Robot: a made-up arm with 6 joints.
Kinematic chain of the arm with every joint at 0, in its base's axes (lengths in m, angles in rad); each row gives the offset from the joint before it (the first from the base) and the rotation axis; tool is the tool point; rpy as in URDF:
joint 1: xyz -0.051 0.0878 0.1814 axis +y
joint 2: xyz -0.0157 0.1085 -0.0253 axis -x
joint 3: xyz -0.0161 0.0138 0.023 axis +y
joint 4: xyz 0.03 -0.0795 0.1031 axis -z
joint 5: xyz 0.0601 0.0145 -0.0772 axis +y
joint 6: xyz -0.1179 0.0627 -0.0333 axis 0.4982 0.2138 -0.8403
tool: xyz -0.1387 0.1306 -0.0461 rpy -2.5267 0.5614 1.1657
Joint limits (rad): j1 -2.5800..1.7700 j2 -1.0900..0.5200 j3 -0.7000..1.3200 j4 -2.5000..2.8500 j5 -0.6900..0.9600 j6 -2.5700..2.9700
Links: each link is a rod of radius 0.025 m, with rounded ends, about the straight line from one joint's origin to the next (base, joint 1, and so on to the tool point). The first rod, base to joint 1, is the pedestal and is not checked.
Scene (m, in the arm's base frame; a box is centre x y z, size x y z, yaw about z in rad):
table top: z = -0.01
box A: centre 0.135 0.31 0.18 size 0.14 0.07 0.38 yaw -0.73
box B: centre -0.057 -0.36 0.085 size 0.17 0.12 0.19 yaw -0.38
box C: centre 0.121 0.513 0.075 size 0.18 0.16 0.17 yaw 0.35
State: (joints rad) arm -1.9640 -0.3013 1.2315 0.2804 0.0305 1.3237
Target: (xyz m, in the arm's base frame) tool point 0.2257 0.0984 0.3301
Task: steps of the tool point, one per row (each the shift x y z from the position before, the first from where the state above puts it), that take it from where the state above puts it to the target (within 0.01 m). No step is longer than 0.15 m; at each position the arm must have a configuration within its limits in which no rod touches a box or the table.
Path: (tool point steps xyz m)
1: 0.0339 -0.0142 0.0604
2: 0.0278 -0.0331 0.0577
3: 0.0197 -0.0494 0.0486
4: 0.0840 -0.0497 -0.0025
5: 0.0725 -0.0599 -0.0351
6: 0.0468 -0.0657 -0.0578

